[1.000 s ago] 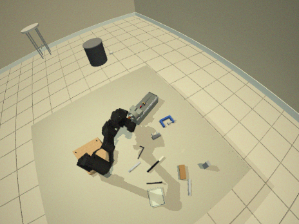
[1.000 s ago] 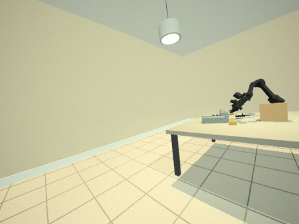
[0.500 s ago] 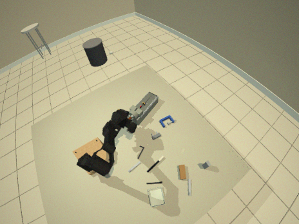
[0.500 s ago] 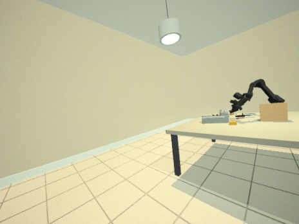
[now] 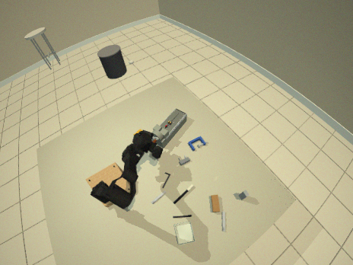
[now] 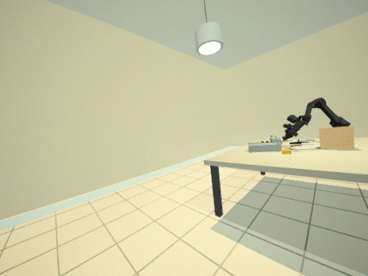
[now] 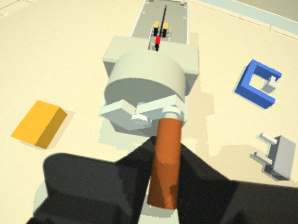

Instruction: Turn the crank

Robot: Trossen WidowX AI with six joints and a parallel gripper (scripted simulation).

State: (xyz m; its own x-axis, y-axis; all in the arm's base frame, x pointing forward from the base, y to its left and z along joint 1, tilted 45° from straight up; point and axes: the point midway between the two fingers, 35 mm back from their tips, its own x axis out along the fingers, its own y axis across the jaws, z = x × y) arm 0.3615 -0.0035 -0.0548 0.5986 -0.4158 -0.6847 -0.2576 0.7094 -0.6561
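My gripper tip is 120 mm short of the red pointer and 50 mm to the right of it. Also, from my gripper tip: grey clamp (70 mm ahead, 160 mm to the right, 80 mm below); then brown crank handle (20 mm behind, 20 mm above); then orange block (30 mm behind, 170 mm to the left, 70 mm below).
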